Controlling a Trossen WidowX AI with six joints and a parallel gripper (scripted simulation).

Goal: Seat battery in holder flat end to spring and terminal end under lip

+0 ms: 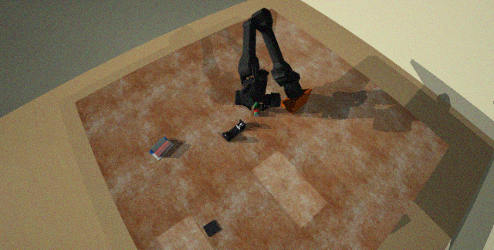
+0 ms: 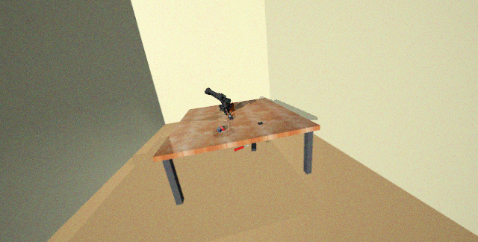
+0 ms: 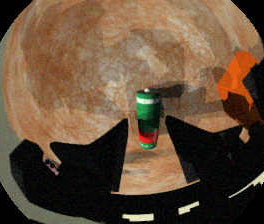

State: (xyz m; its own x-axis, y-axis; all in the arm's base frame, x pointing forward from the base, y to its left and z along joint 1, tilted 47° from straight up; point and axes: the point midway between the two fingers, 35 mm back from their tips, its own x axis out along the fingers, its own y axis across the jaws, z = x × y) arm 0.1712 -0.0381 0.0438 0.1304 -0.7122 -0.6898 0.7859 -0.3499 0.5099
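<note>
Now: gripper tip 1 cm below the battery. From my gripper tip the other things lie so: red screwdriver (47 cm ahead, 11 cm to the left, 19 cm below); then black square (42 cm ahead, 31 cm to the left).
</note>
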